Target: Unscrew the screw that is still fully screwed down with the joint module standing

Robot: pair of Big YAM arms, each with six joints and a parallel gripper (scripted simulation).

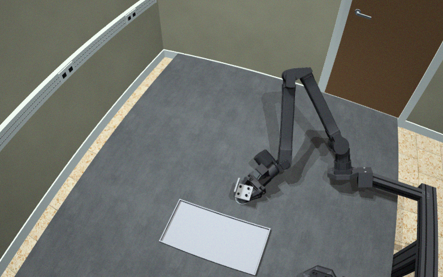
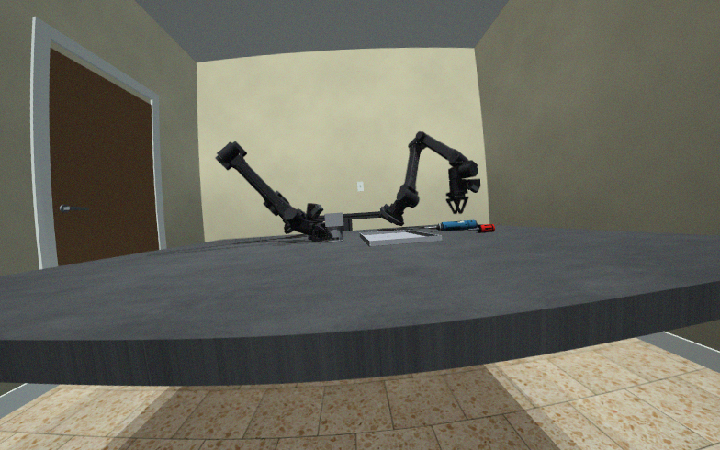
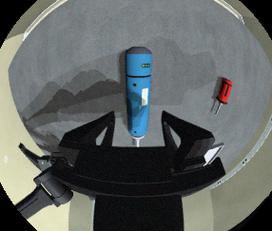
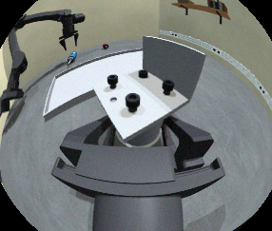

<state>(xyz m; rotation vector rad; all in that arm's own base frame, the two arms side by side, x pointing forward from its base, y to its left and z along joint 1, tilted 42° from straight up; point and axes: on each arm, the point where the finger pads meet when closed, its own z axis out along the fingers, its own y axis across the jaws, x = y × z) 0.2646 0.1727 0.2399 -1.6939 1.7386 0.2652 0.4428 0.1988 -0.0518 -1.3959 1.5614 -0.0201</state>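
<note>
Now: right hand 50 mm below the grey bracket. From my right hand the other things lie so: flat white tray: 40 mm ahead, 220 mm to the left, 20 mm below; then red-handled screwdriver: 100 mm ahead, 550 mm to the left, 10 mm below.
</note>
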